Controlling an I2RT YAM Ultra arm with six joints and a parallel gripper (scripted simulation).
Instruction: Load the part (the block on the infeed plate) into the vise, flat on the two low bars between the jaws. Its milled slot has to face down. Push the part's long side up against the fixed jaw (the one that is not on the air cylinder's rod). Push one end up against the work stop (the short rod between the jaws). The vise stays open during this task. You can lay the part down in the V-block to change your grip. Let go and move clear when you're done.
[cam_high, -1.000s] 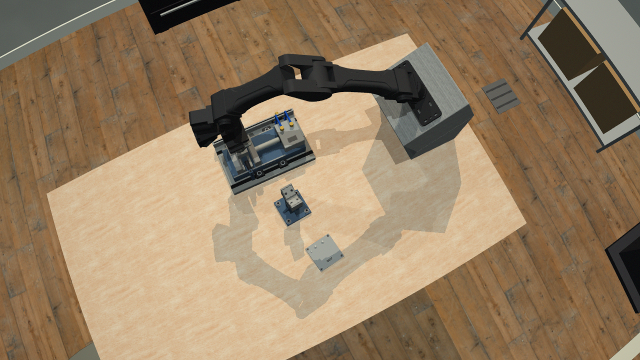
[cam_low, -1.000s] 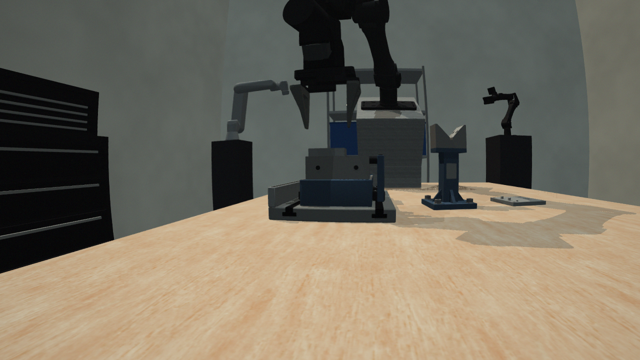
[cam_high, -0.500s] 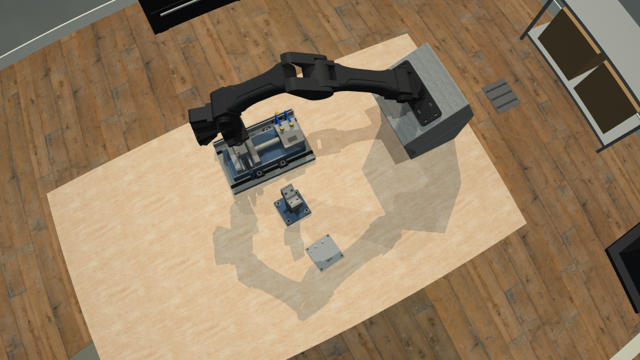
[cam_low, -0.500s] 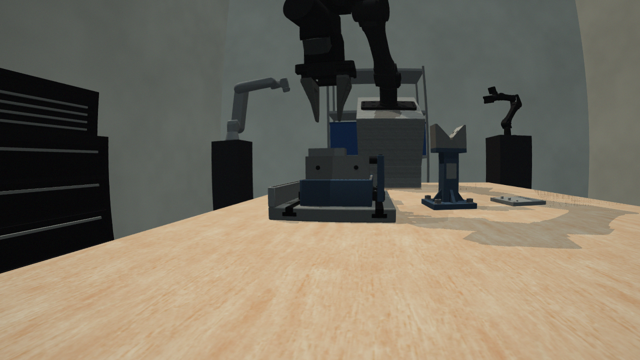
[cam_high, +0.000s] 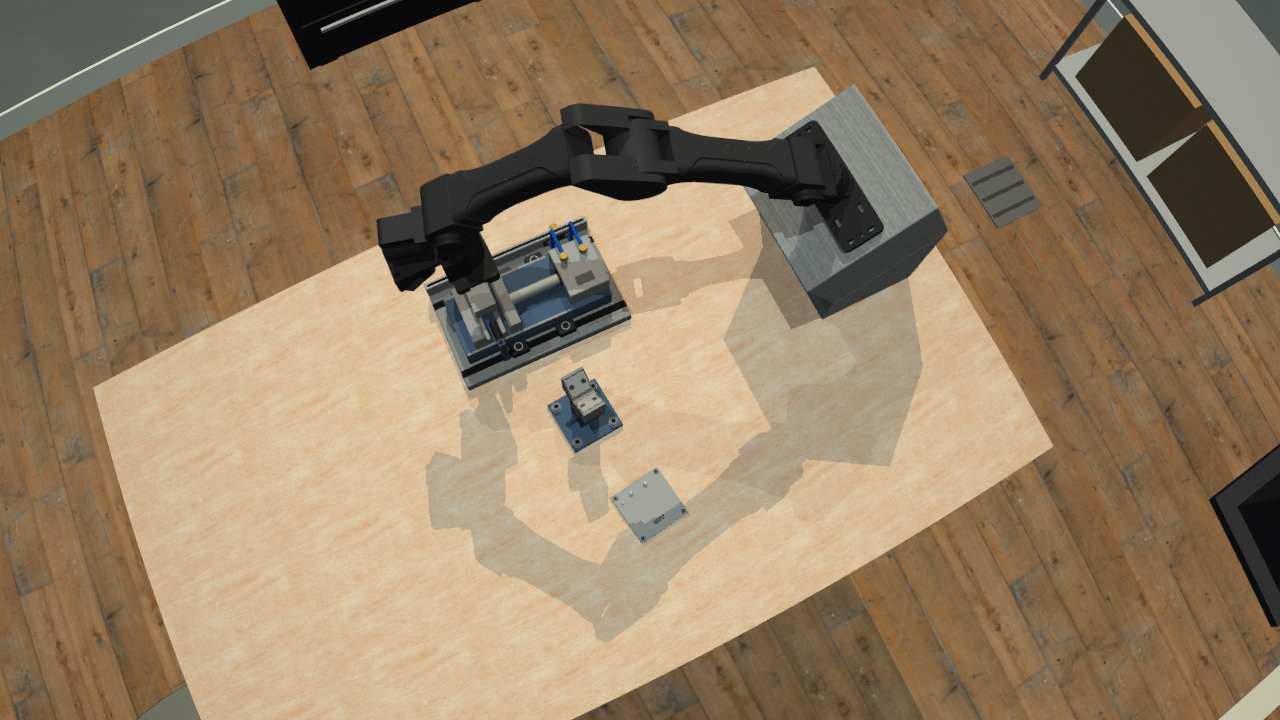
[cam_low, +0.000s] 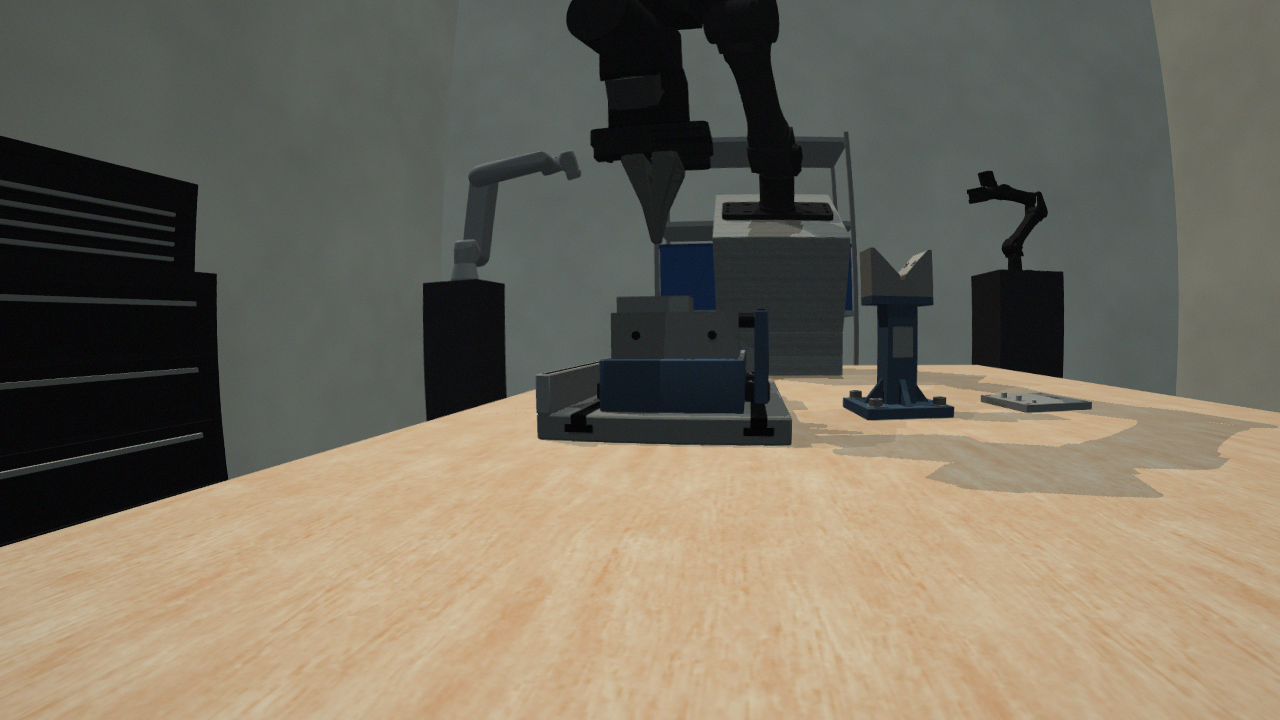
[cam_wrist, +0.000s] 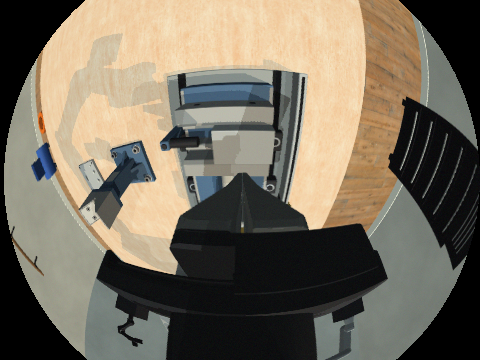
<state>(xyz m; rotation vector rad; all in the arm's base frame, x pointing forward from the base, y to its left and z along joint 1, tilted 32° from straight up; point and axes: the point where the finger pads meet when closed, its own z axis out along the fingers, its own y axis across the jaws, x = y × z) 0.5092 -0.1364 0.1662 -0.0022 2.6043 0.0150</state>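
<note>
Now: hand 8 cm above the part. The rest, counted from my hand: work stop rod: 8 cm below, 7 cm to the left; fixed jaw: 9 cm below, 3 cm ahead, 2 cm to the left; vise: 13 cm below, 7 cm behind, 2 cm to the left.
</note>
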